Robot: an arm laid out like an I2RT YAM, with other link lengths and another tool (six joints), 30 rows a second.
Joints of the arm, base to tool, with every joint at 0 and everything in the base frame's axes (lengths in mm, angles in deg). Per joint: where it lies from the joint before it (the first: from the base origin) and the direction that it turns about. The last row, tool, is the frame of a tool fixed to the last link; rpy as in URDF.
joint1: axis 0 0 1 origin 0 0 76.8
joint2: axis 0 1 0 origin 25.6 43.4 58.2
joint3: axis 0 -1 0 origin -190.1 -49.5 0
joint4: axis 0 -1 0 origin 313.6 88.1 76.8
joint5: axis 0 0 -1 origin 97.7 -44.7 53.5
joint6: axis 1 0 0 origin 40.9 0 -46.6
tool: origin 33 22 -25 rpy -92.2 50.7 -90
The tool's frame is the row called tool.
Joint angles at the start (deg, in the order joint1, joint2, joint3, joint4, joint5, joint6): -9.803, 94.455, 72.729, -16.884, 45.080, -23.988
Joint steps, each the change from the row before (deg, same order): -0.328, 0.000, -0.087, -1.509, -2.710, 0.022; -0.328, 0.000, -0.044, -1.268, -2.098, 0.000; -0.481, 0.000, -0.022, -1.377, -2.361, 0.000; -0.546, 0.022, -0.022, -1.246, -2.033, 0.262; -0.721, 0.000, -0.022, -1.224, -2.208, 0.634; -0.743, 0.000, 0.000, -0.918, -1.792, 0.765; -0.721, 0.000, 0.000, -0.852, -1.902, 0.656; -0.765, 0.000, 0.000, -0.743, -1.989, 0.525; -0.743, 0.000, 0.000, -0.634, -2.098, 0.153
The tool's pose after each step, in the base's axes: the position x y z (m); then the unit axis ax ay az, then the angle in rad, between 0 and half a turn. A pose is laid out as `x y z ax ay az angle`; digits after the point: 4 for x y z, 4 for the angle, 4 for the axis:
0.4573 -0.0869 0.1577 -0.2460 0.8394 -0.4847 2.9128
0.4555 -0.0870 0.1540 -0.2581 0.8444 -0.4695 2.9107
0.4533 -0.0879 0.1503 -0.2700 0.8500 -0.4523 2.9081
0.4511 -0.0895 0.1469 -0.2772 0.8558 -0.4367 2.9057
0.4488 -0.0920 0.1436 -0.2805 0.8632 -0.4197 2.8991
0.4470 -0.0951 0.1413 -0.2794 0.8701 -0.4059 2.8917
0.4452 -0.0979 0.1391 -0.2791 0.8767 -0.3917 2.8830
0.4435 -0.1010 0.1372 -0.2791 0.8830 -0.3774 2.8731
0.4419 -0.1039 0.1355 -0.2819 0.8880 -0.3632 2.8628

